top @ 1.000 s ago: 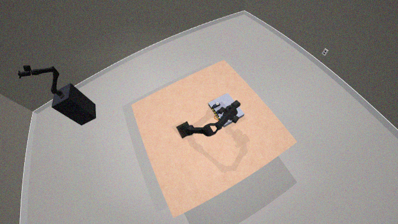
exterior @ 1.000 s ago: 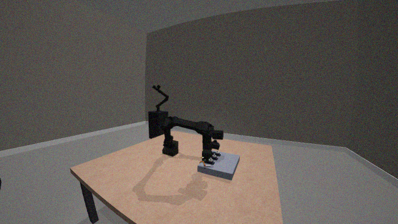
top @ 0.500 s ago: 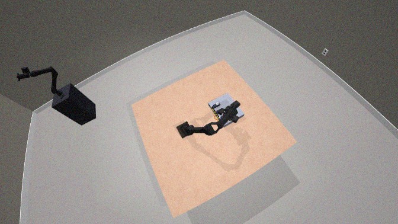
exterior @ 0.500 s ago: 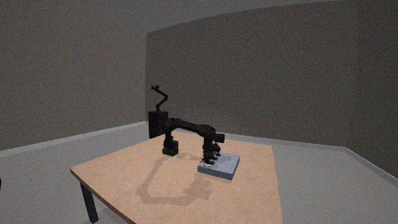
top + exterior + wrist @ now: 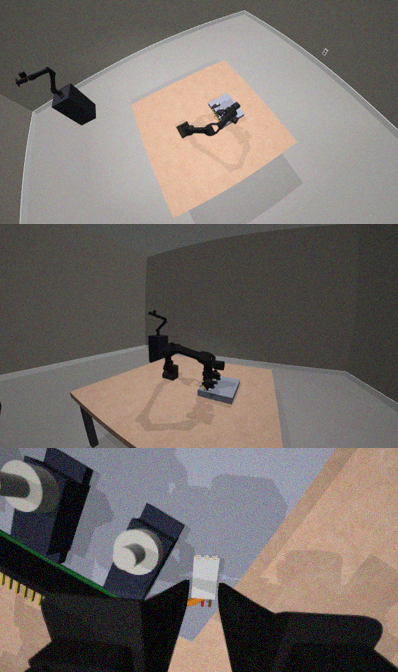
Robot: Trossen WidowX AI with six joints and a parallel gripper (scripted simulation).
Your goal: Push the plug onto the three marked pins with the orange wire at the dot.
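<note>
The white band lies 6 cm behind my gripper tip, 6 cm to the left of it and 2 cm above it. From my gripper tip the other things lie so: grey printed holder 9 cm ahead, 13 cm to the left, 3 cm below.
</note>
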